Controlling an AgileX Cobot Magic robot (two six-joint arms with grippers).
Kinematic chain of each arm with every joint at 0, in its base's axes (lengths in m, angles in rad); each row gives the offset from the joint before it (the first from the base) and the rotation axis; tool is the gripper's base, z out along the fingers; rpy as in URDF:
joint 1: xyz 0 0 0.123 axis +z
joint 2: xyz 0 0 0 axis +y
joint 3: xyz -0.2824 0 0.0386 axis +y
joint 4: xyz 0.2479 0 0.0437 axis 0.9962 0 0.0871
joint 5: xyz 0 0 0 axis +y
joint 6: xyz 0.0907 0 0.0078 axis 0.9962 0 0.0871
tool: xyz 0 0 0 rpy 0 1.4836 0
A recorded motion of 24 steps. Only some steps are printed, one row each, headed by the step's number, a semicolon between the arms.
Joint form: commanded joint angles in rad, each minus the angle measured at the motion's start. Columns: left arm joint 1, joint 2, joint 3, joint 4, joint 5, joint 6; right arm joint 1, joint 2, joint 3, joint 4, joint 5, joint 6.
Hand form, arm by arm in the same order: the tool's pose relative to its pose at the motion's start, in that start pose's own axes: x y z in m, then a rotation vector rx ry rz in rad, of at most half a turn. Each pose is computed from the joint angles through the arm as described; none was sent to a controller.
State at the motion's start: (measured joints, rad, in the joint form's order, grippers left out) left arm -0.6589 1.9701 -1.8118 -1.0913 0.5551 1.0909; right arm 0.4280 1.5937 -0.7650 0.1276 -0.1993 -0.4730
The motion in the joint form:
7: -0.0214 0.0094 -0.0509 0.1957 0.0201 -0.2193; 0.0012 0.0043 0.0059 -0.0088 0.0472 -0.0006
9: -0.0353 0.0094 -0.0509 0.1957 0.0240 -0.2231; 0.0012 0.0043 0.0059 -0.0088 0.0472 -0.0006
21: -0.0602 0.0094 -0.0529 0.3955 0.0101 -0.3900; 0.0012 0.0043 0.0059 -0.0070 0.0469 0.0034
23: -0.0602 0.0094 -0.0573 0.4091 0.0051 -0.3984; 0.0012 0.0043 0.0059 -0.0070 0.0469 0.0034
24: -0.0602 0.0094 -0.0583 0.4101 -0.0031 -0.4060; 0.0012 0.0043 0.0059 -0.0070 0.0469 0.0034
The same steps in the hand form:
7: -0.0039 -0.0054 0.0025 -0.0240 0.0633 -0.0282; 0.0065 0.0035 0.0007 -0.0273 0.0505 -0.0101
9: -0.0038 -0.0118 0.0050 -0.0081 0.0672 -0.0274; 0.0065 0.0035 0.0007 -0.0273 0.0505 -0.0101
21: 0.0015 -0.0152 0.0082 -0.0705 0.1353 -0.0135; 0.0065 0.0034 0.0007 -0.0268 0.0505 -0.0044
23: 0.0001 -0.0145 0.0078 -0.0793 0.1323 -0.0082; 0.0065 0.0034 0.0007 -0.0268 0.0505 -0.0044
24: -0.0007 -0.0140 0.0078 -0.0854 0.1251 -0.0140; 0.0065 0.0034 0.0007 -0.0268 0.0505 -0.0044

